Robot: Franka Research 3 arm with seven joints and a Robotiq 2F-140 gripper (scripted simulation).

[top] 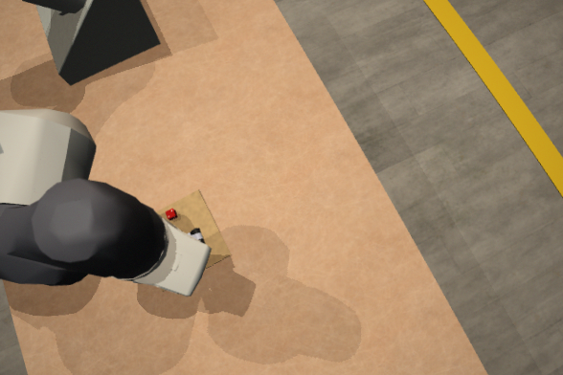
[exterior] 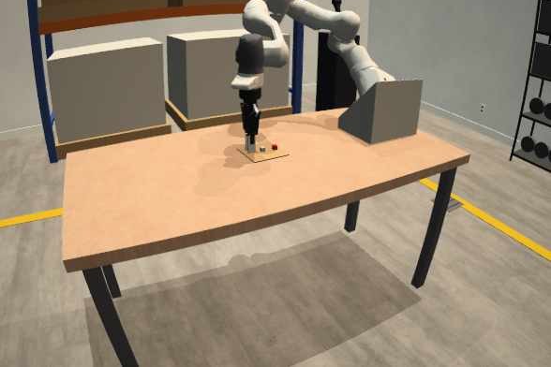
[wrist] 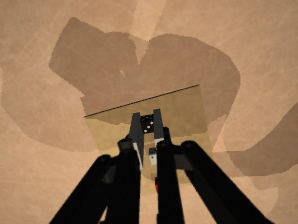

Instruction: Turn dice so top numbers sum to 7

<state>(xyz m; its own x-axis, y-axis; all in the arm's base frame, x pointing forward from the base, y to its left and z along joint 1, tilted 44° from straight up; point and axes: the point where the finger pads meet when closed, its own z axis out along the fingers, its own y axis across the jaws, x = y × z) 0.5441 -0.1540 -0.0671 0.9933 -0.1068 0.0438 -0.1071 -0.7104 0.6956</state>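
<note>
Now: hand 3 cm above the black die. Round my hand: red die (9 cm behind, 1 cm to the left, 3 cm below); then tan mat (5 cm behind, 4 cm below); then white die (5 cm behind, 3 cm below).
</note>
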